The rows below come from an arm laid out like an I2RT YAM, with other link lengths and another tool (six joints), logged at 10 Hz.
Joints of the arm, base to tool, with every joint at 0 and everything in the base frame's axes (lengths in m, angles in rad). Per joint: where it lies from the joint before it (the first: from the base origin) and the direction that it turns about. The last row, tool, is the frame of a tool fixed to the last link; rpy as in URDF.
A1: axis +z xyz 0 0 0.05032
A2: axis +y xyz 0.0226 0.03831 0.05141
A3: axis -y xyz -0.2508 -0.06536 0
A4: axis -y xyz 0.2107 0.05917 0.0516
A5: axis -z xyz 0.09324 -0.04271 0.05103
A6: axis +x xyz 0.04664 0 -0.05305
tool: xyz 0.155 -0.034 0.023 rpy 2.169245 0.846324 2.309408
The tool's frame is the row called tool.
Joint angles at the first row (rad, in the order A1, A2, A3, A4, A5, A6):
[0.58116 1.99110 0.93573 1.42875 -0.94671 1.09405]
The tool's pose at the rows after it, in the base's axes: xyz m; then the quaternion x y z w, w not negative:
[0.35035, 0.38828, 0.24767, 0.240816, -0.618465, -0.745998, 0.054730]
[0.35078, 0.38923, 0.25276, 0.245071, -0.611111, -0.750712, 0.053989]
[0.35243, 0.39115, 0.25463, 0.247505, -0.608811, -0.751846, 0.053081]
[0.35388, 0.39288, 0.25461, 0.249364, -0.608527, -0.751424, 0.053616]
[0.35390, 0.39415, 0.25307, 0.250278, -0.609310, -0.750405, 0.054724]
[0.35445, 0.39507, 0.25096, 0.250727, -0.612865, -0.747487, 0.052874]
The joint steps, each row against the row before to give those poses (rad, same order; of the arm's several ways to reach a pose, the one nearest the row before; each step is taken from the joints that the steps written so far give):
[0.00320 0.00994 0.01007 0.03677 0.01100 0.01851]
[0.00014 0.01494 0.01657 0.03087 -0.00129 0.02394]
[0.00116 0.01096 0.01731 0.00386 -0.00025 0.00478]
[0.00031 0.00890 0.01390 -0.00312 -0.00327 0.00003]
[0.00154 0.00456 0.00353 -0.00284 -0.00206 -0.00346]
[0.00154 -0.00212 -0.00013 -0.01697 0.00077 -0.01801]

